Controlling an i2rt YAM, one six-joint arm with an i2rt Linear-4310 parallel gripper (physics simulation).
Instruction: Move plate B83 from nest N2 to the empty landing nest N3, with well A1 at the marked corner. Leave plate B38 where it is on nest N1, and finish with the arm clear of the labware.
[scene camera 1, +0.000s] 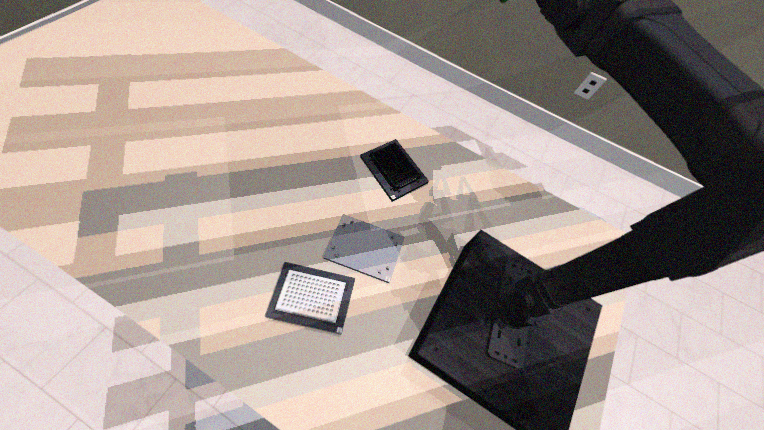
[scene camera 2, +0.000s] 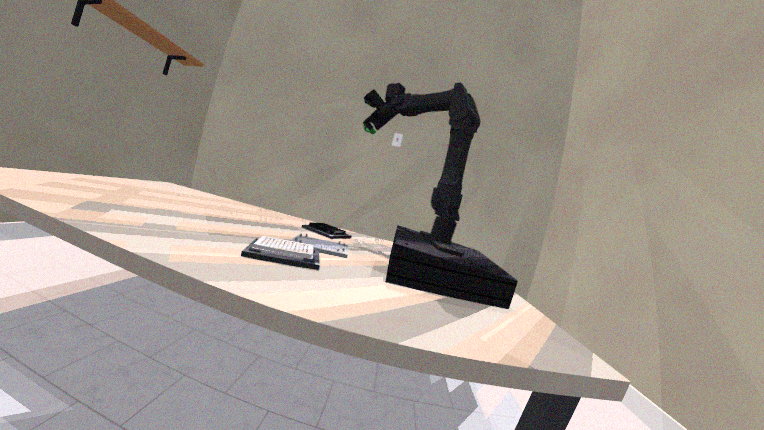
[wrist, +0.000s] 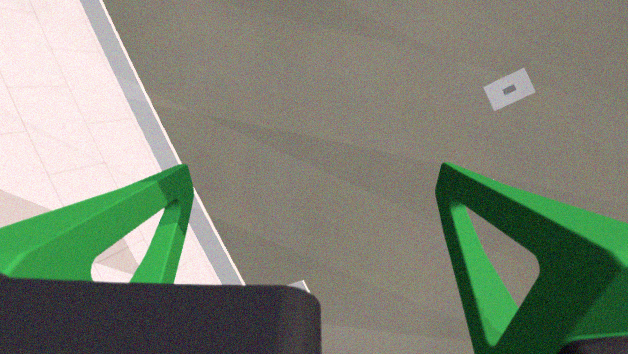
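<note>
A white well plate (scene camera 1: 310, 295) (scene camera 2: 282, 246) sits on a dark nest (scene camera 1: 307, 322) (scene camera 2: 283, 260), nearest the front. A black plate (scene camera 1: 396, 164) (scene camera 2: 327, 228) sits on another dark nest (scene camera 1: 381, 178) at the back. Between them lies an empty grey nest (scene camera 1: 363, 248) (scene camera 2: 334, 247) with small posts near its corners. Both dark nests show a pale corner mark in scene camera 1. Plate labels and well A1 are too small to read. My gripper (scene camera 2: 369, 128) (wrist: 314, 177) is open and empty, high above the table; its green fingers stand wide apart.
The black base block (scene camera 1: 454, 331) (scene camera 2: 449, 272) stands on the table (scene camera 2: 299, 299) to the right of the nests, and the arm (scene camera 1: 604, 272) (scene camera 2: 460, 149) rises from it. A wall outlet (scene camera 1: 590, 85) (scene camera 2: 397, 139) (wrist: 509, 89) and a wooden shelf (scene camera 2: 144, 30) are on the walls.
</note>
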